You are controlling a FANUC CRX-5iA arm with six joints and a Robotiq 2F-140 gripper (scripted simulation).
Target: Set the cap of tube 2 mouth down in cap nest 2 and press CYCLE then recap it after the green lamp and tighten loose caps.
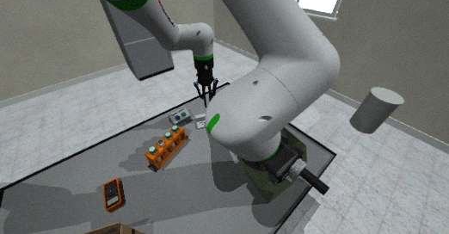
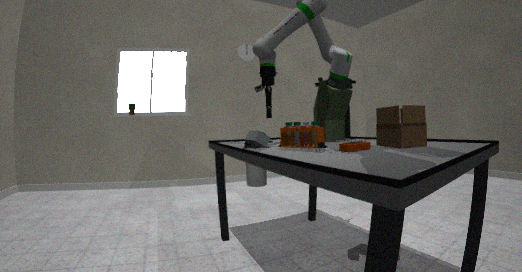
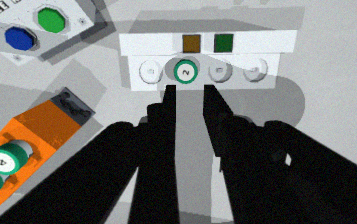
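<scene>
Right now the key housing is 13 cm ahead of my hand, 14 cm to the left of it and 13 cm below it.
</scene>
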